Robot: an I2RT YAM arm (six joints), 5 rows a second.
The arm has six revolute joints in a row. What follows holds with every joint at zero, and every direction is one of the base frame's.
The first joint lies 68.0 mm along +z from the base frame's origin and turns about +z.
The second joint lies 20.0 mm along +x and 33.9 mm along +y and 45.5 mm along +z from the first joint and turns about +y.
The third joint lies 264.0 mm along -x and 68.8 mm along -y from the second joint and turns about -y.
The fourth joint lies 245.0 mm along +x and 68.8 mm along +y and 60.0 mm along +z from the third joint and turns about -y.
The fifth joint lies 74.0 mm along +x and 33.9 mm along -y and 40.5 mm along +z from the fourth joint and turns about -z.
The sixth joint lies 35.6 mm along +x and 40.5 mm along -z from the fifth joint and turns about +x.
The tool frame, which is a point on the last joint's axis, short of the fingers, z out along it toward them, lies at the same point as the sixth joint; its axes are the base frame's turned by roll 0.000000, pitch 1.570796 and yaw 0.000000 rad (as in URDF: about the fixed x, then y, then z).
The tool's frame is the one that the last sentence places.
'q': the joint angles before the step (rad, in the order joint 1, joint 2, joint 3, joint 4, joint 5, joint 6). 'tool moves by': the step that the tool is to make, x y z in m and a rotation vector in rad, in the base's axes. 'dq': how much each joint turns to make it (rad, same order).
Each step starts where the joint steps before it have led.
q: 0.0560 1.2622 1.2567 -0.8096 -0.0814 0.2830
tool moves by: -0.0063 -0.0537 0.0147 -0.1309 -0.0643 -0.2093
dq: -0.1955 -0.0258 0.0223 0.0191 0.1002 -0.0808
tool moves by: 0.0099 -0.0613 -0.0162 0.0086 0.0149 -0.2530
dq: -0.2094 0.0831 -0.0033 0.0687 0.0285 0.0334
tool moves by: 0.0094 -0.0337 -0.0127 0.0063 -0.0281 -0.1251
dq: -0.0928 0.0671 -0.0063 0.0951 0.0122 0.0343
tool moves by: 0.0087 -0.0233 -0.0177 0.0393 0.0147 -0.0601
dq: -0.0559 0.0737 0.0021 0.0395 -0.0165 0.0235
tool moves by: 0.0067 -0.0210 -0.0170 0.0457 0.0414 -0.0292
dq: -0.0481 0.0783 0.0228 -0.0031 -0.0268 -0.0004
